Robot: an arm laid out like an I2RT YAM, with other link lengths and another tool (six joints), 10 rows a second.
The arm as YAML. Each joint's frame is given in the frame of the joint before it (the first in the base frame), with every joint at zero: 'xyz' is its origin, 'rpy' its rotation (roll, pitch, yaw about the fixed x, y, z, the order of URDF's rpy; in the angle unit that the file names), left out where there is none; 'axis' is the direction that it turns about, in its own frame. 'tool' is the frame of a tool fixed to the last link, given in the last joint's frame.
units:
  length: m
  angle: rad
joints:
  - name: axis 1
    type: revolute
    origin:
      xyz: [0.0, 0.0, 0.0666]
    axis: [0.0, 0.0, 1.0]
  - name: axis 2
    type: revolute
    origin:
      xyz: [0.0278, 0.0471, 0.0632]
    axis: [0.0, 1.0, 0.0]
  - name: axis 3
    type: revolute
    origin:
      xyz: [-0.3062, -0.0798, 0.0]
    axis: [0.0, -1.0, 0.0]
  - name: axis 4
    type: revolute
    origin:
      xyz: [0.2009, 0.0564, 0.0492]
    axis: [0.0, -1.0, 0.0]
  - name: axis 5
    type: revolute
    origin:
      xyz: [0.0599, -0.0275, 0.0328]
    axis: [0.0, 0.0, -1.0]
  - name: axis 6
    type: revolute
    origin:
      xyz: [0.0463, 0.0, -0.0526]
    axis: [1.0, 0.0, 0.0]
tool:
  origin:
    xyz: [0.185, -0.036, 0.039]
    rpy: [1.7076, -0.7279, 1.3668]
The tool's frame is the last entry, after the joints.
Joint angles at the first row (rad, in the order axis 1, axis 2, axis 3, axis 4, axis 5, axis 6):
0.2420 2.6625 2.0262 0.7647 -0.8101 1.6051
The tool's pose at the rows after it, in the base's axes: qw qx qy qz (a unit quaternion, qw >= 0); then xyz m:
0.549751, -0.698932, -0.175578, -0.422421, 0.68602, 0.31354, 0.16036
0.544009, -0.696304, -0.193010, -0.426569, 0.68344, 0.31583, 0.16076
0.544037, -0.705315, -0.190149, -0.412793, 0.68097, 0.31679, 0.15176
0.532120, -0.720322, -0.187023, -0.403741, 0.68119, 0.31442, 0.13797
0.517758, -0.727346, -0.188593, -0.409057, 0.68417, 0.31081, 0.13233
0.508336, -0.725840, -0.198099, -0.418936, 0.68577, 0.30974, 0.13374
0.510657, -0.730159, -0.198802, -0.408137, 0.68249, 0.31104, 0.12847
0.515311, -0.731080, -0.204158, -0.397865, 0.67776, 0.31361, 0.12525
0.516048, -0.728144, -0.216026, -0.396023, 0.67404, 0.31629, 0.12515
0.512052, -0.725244, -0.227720, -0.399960, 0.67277, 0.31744, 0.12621
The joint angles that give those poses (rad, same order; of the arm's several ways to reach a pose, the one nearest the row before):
0.2428 2.6701 2.0262 0.7620 -0.8211 1.5906
0.2432 2.6709 2.0259 0.7620 -0.8394 1.5566
0.2436 2.6709 2.0258 0.7250 -0.8471 1.5501
0.2440 2.6713 2.0259 0.6628 -0.8379 1.5085
0.2440 2.6717 2.0258 0.6338 -0.8204 1.4658
0.2440 2.6717 2.0258 0.6339 -0.8165 1.4326
0.2436 2.6717 2.0259 0.6121 -0.8291 1.4307
0.2428 2.6716 2.0246 0.6003 -0.8516 1.4300
0.2428 2.6717 2.0220 0.6014 -0.8723 1.4151
0.2428 2.6717 2.0220 0.6010 -0.8825 1.3903

